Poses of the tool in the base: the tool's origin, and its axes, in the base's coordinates. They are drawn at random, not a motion.
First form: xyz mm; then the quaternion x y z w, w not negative.
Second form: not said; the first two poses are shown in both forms.
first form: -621, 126, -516, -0.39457, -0.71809, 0.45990, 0.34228
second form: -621, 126, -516, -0.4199, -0.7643, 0.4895, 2.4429
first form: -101, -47, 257, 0.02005, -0.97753, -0.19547, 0.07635
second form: -101, -47, 257, 0.0201, -0.9804, -0.1960, 2.9887
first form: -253, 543, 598, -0.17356, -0.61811, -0.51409, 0.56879
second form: -253, 543, 598, -0.2110, -0.7515, -0.6250, 1.9315
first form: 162, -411, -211, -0.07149, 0.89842, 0.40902, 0.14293
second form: 162, -411, -211, -0.0722, 0.9077, 0.4133, 2.8547
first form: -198, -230, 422, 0.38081, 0.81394, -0.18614, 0.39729
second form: -198, -230, 422, 0.4150, 0.8869, -0.2028, 2.3245
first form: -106, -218, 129, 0.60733, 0.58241, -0.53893, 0.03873
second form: -106, -218, 129, 0.6078, 0.5828, -0.5393, 3.0641
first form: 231, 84, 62, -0.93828, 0.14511, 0.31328, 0.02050
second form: 231, 84, 62, -0.9385, 0.1451, 0.3133, 3.1006
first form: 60, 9, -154, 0.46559, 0.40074, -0.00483, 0.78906
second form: 60, 9, -154, 0.7579, 0.6523, -0.0079, 1.3230
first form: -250, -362, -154, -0.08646, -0.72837, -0.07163, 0.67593
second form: -250, -362, -154, -0.1173, -0.9883, -0.0972, 1.6572
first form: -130, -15, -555, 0.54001, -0.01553, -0.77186, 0.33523
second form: -130, -15, -555, 0.5732, -0.0165, -0.8193, 2.4579
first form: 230, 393, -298, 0.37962, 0.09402, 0.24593, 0.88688
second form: 230, 393, -298, 0.8217, 0.2035, 0.5323, 0.9605
